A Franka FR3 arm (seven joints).
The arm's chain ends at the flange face. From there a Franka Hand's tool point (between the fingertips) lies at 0.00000 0.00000 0.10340 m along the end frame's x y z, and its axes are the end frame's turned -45 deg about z.
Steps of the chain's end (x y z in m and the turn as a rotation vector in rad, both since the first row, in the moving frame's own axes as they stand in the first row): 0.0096, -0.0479, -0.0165, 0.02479, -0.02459, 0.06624; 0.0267, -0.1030, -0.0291, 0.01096, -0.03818, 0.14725; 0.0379, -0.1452, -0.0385, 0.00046, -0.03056, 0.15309; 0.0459, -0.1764, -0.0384, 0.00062, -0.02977, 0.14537; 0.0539, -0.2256, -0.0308, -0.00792, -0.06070, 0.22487
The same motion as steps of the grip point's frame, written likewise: 0.0408, -0.0307, -0.0166, 0.03492, 0.00014, 0.06624; 0.0900, -0.0577, -0.0292, 0.03475, -0.01925, 0.14725; 0.1275, -0.0783, -0.0385, 0.02193, -0.02128, 0.15309; 0.1552, -0.0946, -0.0384, 0.02149, -0.02061, 0.14537; 0.1931, -0.1258, -0.0310, 0.03732, -0.04852, 0.22487
